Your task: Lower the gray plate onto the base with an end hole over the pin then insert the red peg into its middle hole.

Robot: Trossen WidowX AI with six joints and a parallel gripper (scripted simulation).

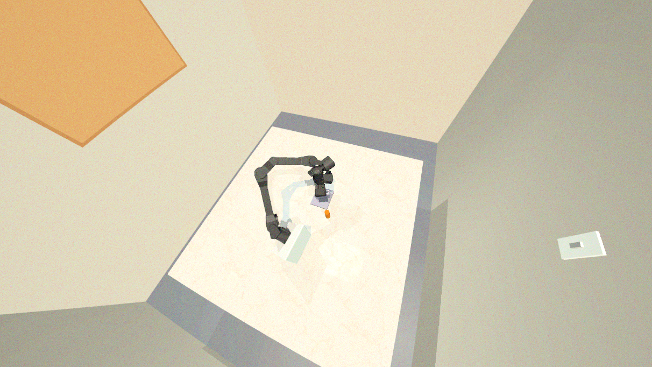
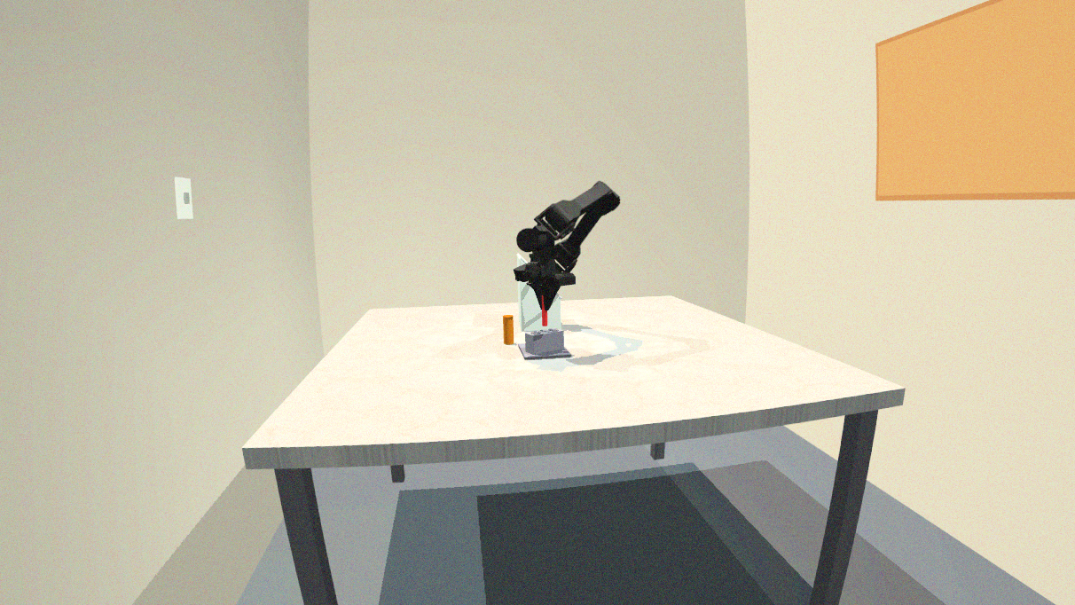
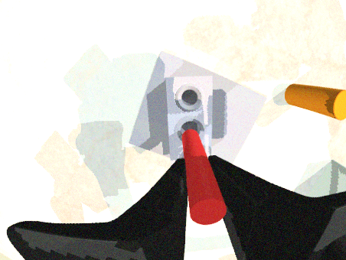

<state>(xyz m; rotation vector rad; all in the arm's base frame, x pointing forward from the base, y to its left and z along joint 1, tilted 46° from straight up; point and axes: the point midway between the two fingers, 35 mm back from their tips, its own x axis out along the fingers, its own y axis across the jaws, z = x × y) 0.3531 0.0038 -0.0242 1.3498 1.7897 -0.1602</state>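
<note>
My gripper tip is now right at the red peg. Also, from my gripper tip: orange cylinder (110 mm behind, 100 mm to the right, 80 mm below); gray plate (70 mm below); base (110 mm below, 20 mm behind, 10 mm to the left).
</note>
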